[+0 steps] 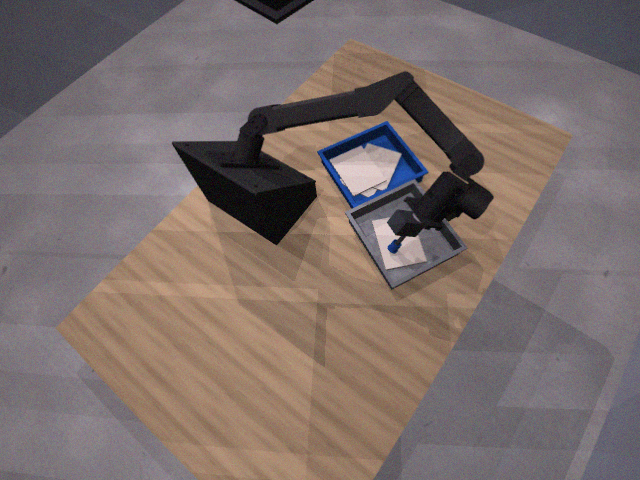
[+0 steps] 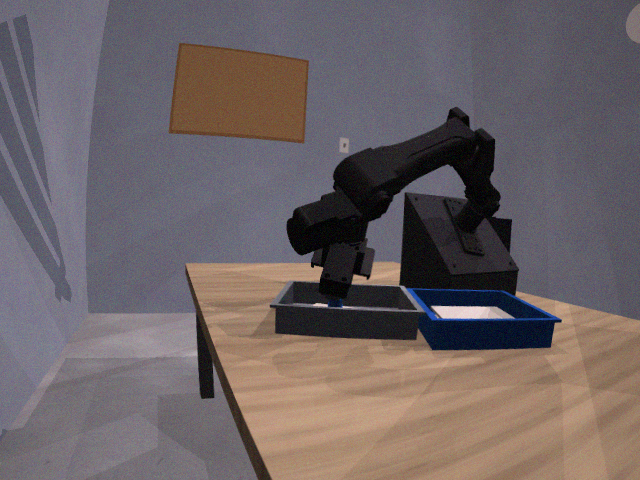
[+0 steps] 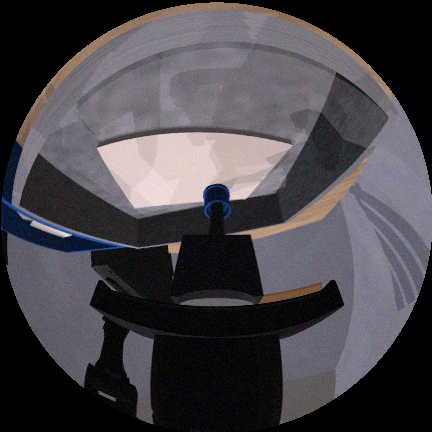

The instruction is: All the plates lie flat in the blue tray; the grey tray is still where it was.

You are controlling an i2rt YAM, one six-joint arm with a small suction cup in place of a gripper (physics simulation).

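Frame: origin at the arm's base, x ahead, y left, z up, level; centimetres.
Seen in the pictures: hand, its tool point: [image 1: 391,250] [image 2: 334,306] [image 3: 216,194]; arm's base, origin of its link: [image 1: 244,162] [image 2: 462,226].
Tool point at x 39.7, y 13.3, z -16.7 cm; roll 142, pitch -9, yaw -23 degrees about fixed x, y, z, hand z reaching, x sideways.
Offsets run from my tool point to a thing's top centre. Level surfaces: height alone.
My suction cup [image 1: 394,246] [image 2: 335,302] [image 3: 217,197] is down inside the grey tray and sits on the plate near its edge. Several pale plates {dz +0.6, dx -24.2, dy +13.3 cm} [image 1: 361,171] [image 2: 470,311] lie flat and overlapping in the blue tray {dz +3.7, dx -21.7, dy +16.6 cm} [image 1: 353,139] [image 2: 480,333] [image 3: 24,229], which stands right beside the grey tray.
The arm's black wedge-shaped base [image 1: 256,186] [image 2: 456,252] stands on the wooden table {dz -1.3 cm} [image 1: 223,333] [image 2: 390,419] beside the blue tray. The arm reaches over the blue tray's far corner. The table's edge runs close to the grey tray's outer side.
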